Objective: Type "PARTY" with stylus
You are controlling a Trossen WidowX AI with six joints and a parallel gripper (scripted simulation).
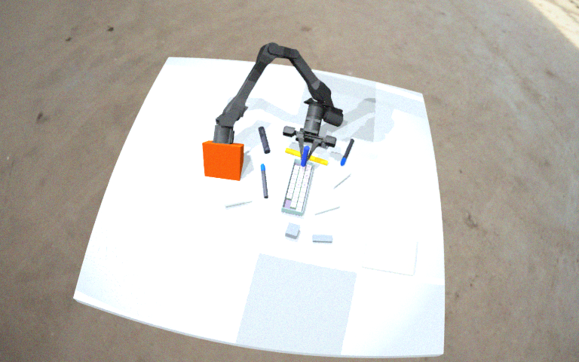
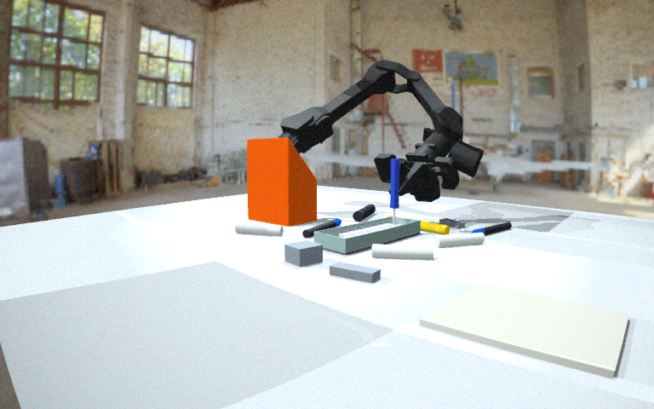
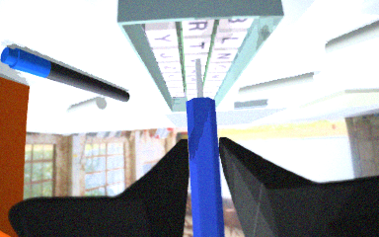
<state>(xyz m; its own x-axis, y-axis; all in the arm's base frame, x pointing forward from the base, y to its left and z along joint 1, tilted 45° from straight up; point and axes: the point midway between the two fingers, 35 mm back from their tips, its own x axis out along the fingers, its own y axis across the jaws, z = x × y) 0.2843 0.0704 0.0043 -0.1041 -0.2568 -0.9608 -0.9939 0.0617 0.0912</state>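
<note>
The yellow marker lies 1 cm ahead of my gripper tip, 8 cm to the left of it and 7 cm below it. Also, from my gripper tip: dark marker: 15 cm behind, 13 cm to the left, 7 cm below; then blue stylus: 1 cm below; then pale flat pad: 34 cm ahead, 29 cm to the right, 8 cm below.
</note>
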